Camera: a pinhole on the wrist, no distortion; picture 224 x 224 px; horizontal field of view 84.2 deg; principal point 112.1 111.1 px. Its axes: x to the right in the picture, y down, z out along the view. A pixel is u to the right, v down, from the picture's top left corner.
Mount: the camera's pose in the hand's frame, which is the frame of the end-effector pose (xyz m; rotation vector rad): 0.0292 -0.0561 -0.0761 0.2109 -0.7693 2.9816
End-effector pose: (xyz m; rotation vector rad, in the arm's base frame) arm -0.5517 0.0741 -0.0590 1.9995 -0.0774 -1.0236
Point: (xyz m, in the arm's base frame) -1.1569 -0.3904 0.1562
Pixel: outside the picture
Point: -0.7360 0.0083 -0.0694
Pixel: 214 19
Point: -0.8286 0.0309 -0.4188
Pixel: 117 120
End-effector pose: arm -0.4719 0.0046 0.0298 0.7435 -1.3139 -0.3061
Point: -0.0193 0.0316 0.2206
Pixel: behind the camera
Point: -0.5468 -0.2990 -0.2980
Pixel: 161 189
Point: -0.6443 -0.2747 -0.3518
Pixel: 181 168
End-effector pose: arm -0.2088 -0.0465 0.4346 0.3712 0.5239 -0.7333
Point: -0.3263 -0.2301 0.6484
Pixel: 179 101
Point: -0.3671 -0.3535 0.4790
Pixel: 118 161
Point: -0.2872 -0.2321 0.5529
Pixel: 150 105
